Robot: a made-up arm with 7 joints. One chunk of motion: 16 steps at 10 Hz.
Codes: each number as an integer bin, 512 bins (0 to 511) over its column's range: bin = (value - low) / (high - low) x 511, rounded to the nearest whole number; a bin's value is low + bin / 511 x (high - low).
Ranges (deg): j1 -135..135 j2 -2.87..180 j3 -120.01..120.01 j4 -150..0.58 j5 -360.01..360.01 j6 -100.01..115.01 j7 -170.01..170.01
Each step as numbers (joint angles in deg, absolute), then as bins.
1 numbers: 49.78 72.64 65.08 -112.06 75.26 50.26 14.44
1 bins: 350 211 394 129 309 357 277
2 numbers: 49.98 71.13 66.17 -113.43 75.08 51.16 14.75
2 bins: 350 207 396 124 309 359 278
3 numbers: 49.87 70.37 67.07 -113.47 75.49 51.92 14.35
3 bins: 350 205 398 124 309 361 277
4 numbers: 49.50 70.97 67.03 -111.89 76.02 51.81 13.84
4 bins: 349 206 398 129 309 361 276
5 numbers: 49.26 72.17 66.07 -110.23 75.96 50.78 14.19
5 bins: 349 210 396 135 309 358 277
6 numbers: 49.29 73.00 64.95 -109.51 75.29 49.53 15.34
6 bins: 349 212 394 137 309 355 279
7 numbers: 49.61 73.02 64.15 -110.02 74.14 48.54 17.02
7 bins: 349 212 392 136 308 353 281
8 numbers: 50.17 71.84 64.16 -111.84 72.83 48.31 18.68
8 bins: 350 209 392 129 307 352 284
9 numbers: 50.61 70.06 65.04 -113.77 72.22 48.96 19.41
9 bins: 351 204 394 123 307 354 285
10 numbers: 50.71 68.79 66.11 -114.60 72.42 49.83 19.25
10 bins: 351 200 396 120 307 356 284
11 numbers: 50.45 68.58 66.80 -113.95 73.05 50.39 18.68
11 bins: 351 200 398 122 307 357 284
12 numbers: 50.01 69.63 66.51 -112.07 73.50 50.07 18.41
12 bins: 350 203 397 129 308 357 283
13 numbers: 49.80 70.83 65.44 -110.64 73.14 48.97 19.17
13 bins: 350 206 395 134 307 354 284
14 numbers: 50.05 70.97 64.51 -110.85 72.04 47.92 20.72
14 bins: 350 206 393 133 307 352 287
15 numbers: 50.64 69.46 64.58 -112.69 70.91 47.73 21.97
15 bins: 351 202 393 127 306 351 289
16 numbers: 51.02 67.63 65.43 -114.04 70.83 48.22 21.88
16 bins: 352 197 395 122 306 352 288
